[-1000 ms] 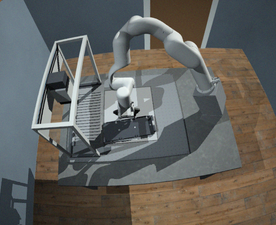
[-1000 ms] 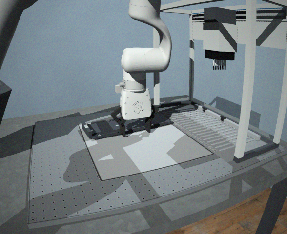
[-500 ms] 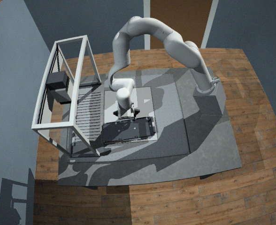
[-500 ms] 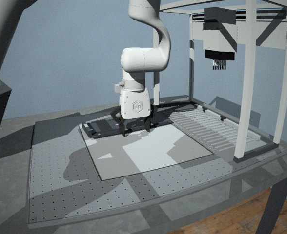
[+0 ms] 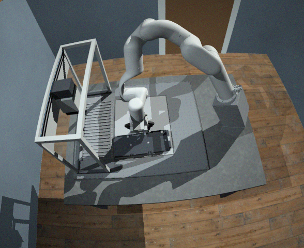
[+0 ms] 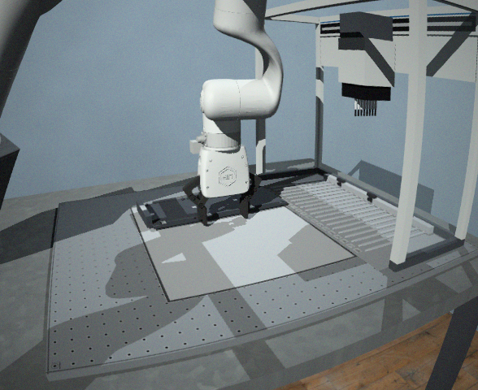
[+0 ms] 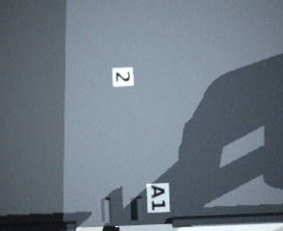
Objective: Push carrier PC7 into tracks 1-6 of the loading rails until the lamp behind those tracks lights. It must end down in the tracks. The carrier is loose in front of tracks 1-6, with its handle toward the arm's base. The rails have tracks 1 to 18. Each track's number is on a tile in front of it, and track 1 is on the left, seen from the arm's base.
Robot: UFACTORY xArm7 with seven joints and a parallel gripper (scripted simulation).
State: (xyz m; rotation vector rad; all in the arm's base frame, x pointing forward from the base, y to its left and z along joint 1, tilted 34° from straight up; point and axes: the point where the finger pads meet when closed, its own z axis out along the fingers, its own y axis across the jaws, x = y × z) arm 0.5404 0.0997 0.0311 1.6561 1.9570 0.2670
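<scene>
Right now my hand is 90 mm to the right of the carrier PC7 and 10 mm past it. Also, from my hand: dark pipetting head 340 mm ahead, 330 mm above, 10 mm to the right.
</scene>
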